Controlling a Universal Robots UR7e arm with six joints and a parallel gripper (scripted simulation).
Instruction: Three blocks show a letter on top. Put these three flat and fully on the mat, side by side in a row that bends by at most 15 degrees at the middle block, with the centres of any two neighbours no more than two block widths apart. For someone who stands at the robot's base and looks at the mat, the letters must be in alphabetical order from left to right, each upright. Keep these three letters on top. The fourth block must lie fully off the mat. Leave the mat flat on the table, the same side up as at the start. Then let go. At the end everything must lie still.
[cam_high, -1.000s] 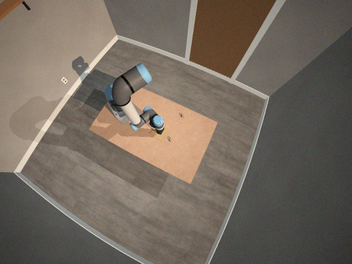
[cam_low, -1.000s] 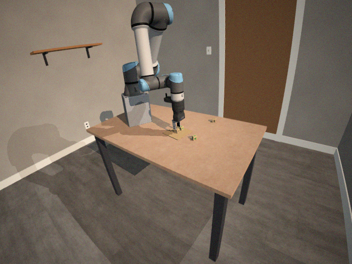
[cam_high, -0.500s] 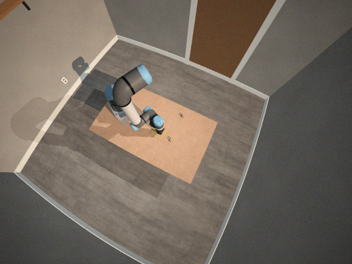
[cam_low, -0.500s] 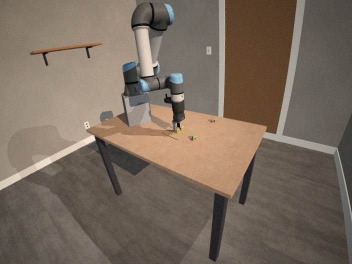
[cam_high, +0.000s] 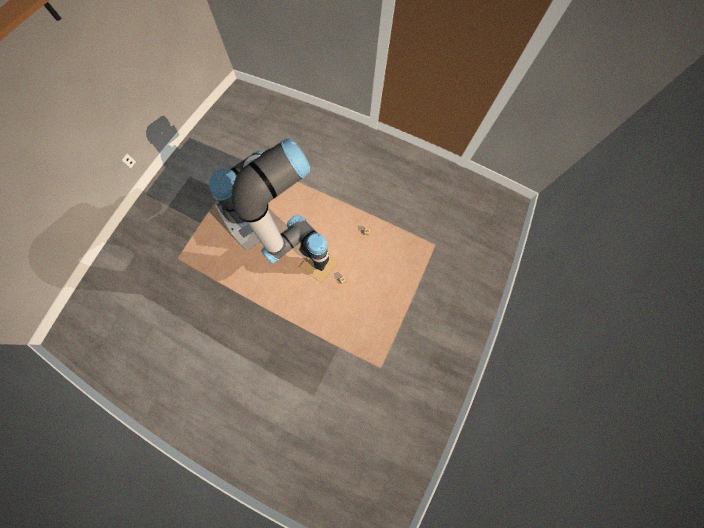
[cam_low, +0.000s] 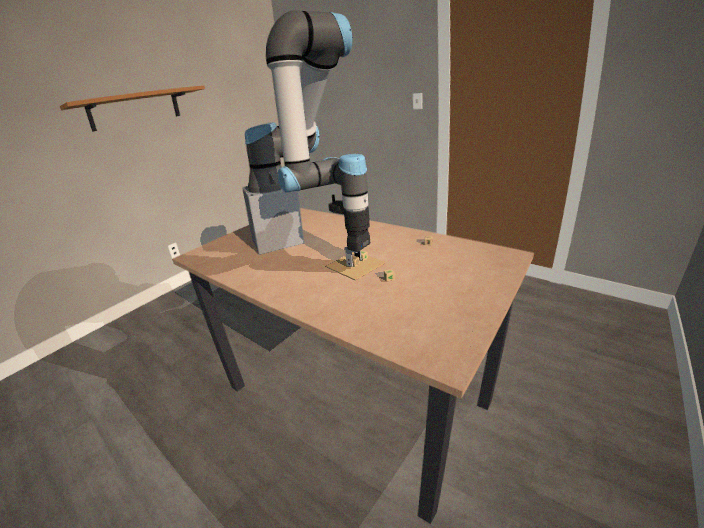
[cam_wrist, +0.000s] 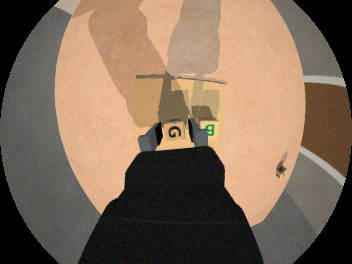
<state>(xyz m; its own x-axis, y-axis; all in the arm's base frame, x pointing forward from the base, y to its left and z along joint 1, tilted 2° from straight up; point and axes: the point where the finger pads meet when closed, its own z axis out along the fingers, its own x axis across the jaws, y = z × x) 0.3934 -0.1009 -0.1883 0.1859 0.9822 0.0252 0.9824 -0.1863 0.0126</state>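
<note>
Now: the tan mat 3 cm below my hand.
</note>
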